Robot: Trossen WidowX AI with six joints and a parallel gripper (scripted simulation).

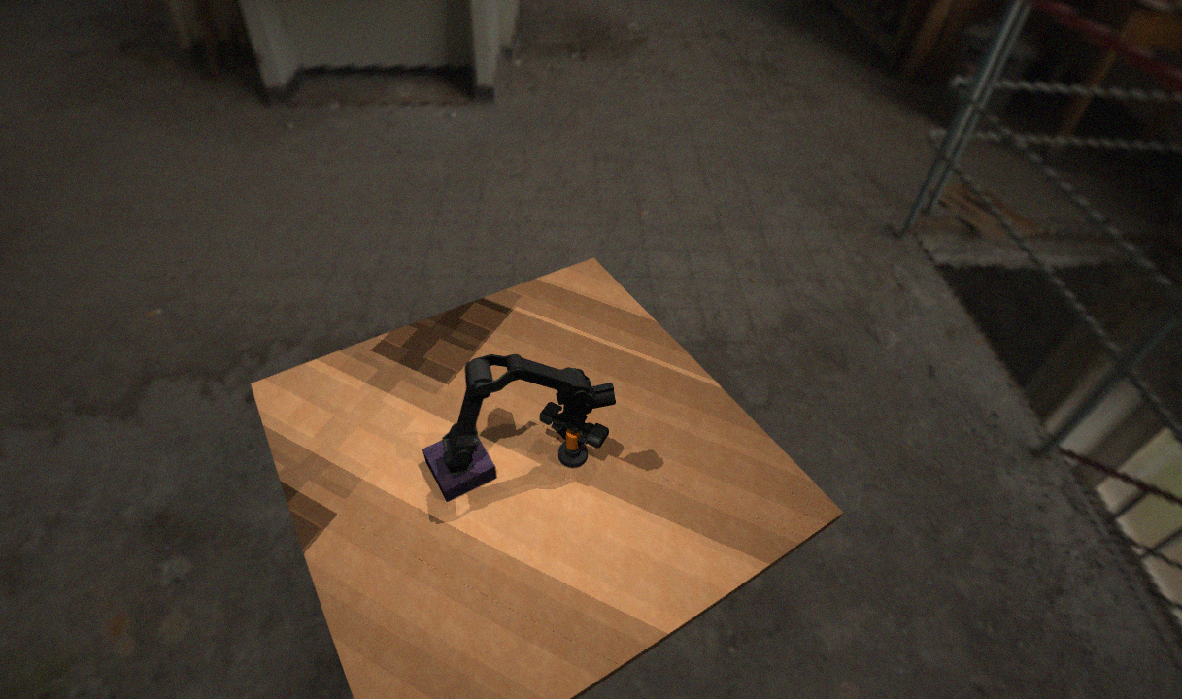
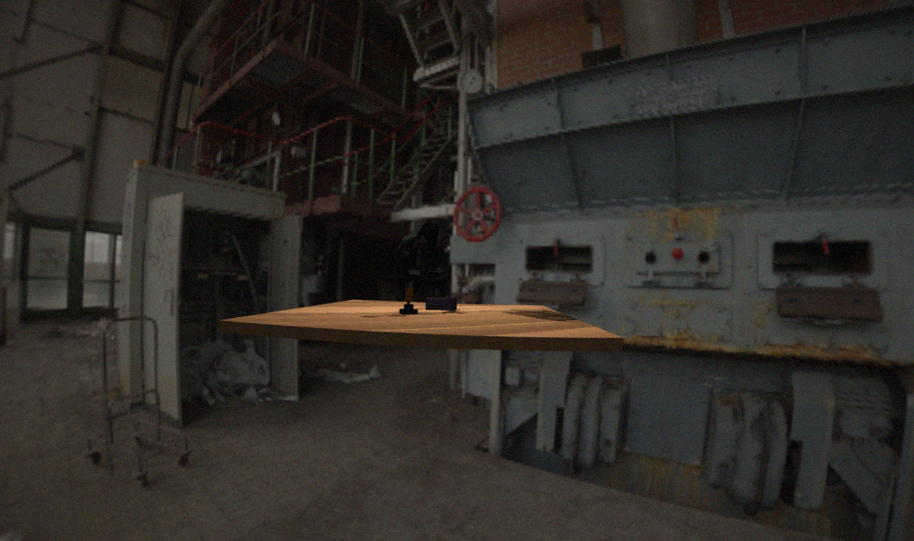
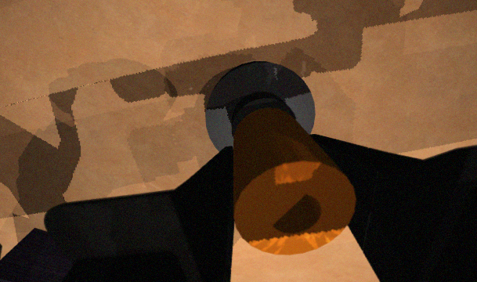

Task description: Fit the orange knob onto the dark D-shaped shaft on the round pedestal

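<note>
My gripper tip is now 40 mm above the dark pedestal. The rest, counted from my gripper tip: orange knob: 20 mm above.
</note>
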